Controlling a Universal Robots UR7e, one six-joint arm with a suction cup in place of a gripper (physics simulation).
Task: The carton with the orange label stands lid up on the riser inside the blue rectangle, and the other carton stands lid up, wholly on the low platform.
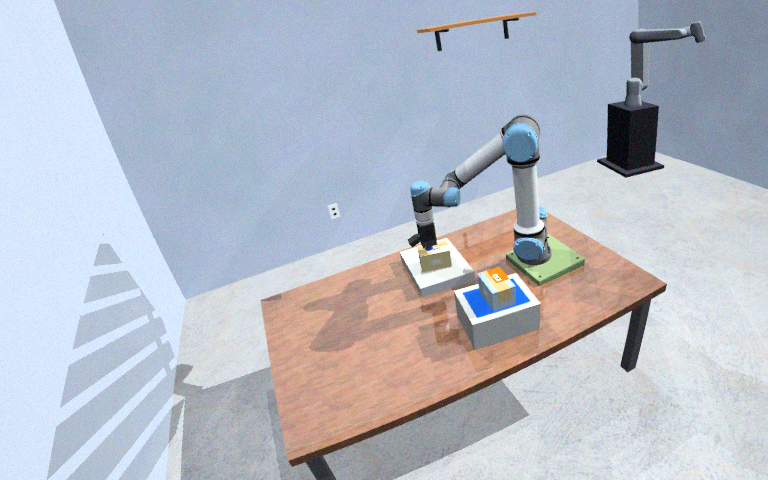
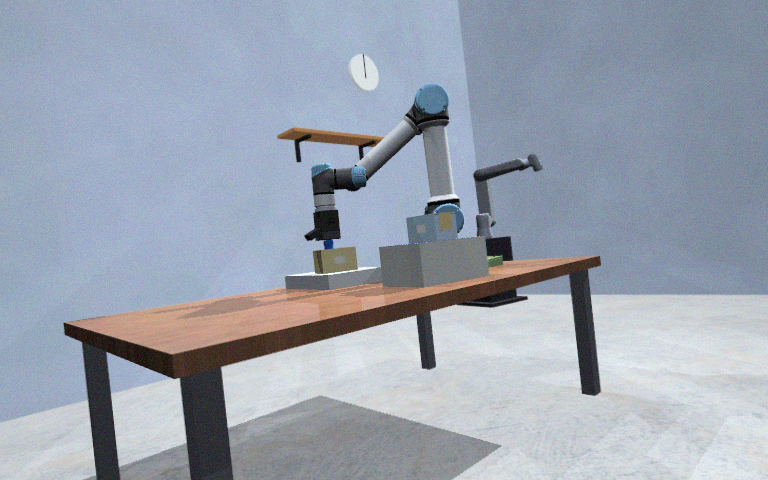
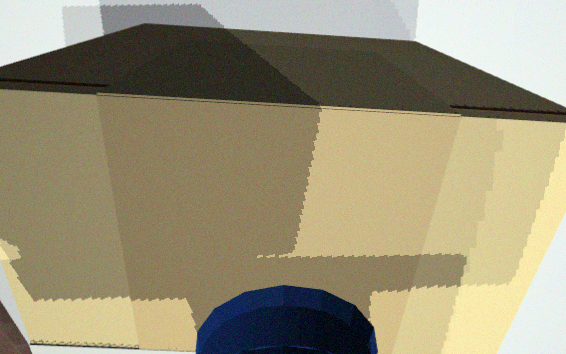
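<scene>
The plain tan carton stands upright on the low white platform at the back of the table. My blue suction cup presses on its top face near one edge, and the arm is vertical above it. The carton with the orange label stands on the grey riser, inside the blue rectangle, label side up.
The arm's base sits on a green plate at the table's far right. The riser stands close beside the low platform. A second grey arm on a black pedestal stands on the floor behind. A wall shelf hangs high up.
</scene>
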